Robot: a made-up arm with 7 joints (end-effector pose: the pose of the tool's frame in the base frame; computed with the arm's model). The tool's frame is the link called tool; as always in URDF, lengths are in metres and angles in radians.
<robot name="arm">
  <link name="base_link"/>
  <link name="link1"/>
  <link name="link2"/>
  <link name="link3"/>
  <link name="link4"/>
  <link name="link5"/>
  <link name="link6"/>
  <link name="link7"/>
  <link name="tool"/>
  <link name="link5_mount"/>
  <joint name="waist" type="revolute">
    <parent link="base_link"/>
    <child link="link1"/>
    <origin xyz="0 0.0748 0"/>
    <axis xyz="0 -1 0"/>
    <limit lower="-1.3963" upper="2" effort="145" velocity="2.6"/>
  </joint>
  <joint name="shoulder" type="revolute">
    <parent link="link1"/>
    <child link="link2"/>
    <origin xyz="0 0.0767 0"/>
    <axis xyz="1 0 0"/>
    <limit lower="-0.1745" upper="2" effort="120" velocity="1.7"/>
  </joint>
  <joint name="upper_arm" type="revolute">
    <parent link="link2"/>
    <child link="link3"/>
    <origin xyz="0 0 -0.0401"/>
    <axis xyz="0 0 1"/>
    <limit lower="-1.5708" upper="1.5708" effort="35" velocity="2.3"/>
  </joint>
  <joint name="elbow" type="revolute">
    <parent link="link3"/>
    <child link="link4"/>
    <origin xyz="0 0 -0.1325"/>
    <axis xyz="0 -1 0"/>
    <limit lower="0" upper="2.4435" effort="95" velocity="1.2"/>
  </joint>
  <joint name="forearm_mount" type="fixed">
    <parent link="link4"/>
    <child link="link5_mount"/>
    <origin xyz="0 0 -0.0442"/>
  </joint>
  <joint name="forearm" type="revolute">
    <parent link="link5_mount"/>
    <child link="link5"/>
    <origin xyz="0 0 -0.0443"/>
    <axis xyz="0 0 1"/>
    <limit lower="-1.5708" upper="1.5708" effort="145" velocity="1.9"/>
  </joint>
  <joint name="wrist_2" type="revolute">
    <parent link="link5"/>
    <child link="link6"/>
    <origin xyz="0 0 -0.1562"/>
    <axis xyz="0 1 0"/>
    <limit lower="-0.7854" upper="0.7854" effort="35" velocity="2"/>
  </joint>
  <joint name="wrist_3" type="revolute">
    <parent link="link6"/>
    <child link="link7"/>
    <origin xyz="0 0 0"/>
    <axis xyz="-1 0 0"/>
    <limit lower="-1.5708" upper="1.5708" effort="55" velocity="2.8"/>
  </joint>
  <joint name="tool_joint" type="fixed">
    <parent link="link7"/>
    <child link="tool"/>
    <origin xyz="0 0 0"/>
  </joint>
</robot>
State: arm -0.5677 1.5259 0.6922 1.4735 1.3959 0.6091 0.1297
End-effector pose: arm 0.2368 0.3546 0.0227 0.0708 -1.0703 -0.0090
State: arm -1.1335 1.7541 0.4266 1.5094 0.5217 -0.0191 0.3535
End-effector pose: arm 0.2152 0.3175 -0.1449 0.2082 -0.5611 -1.2532
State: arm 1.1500 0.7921 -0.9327 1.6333 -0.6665 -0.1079 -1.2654
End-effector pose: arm 0.2877 0.1257 0.0306 -1.1945 2.5023 0.2244
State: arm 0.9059 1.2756 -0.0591 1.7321 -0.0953 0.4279 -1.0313
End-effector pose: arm 0.1900 0.2749 0.1574 2.2282 -2.0876 0.6689
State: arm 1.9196 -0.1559 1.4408 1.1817 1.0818 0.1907 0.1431
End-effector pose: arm 0.2691 0.3321 0.1291 1.8200 1.4860 -1.2021
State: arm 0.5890 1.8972 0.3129 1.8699 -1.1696 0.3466 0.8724
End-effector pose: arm 0.1292 0.2236 0.2071 2.4944 -0.0668 -0.6780
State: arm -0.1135 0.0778 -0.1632 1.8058 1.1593 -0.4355 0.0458
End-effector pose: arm 0.2199 0.1219 -0.1441 -0.9417 -1.7872 0.9163
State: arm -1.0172 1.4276 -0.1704 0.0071 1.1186 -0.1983 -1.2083
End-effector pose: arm -0.0500 0.5645 -0.0329 2.6837 -0.0961 -0.1010
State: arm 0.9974 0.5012 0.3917 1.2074 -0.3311 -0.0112 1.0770
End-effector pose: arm 0.2707 0.3528 0.0768 0.3275 -1.7726 -0.8002
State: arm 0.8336 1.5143 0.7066 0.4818 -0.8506 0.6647 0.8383
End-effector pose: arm 0.0198 0.5445 0.0985 0.8425 -0.6031 0.6981
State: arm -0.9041 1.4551 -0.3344 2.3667 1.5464 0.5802 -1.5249
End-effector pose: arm 0.0563 0.1428 -0.1614 0.7264 -0.0734 -0.3358
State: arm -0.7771 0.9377 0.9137 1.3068 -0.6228 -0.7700 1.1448
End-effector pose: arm 0.1105 0.4528 -0.0934 0.2411 -0.1265 -1.6297
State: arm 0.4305 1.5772 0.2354 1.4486 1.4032 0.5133 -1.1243
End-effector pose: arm 0.1904 0.3536 0.1512 1.0375 -1.4839 1.0552
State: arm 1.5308 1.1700 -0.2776 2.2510 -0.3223 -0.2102 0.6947
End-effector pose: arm 0.0626 0.1484 0.1806 -1.8784 1.5998 1.6107
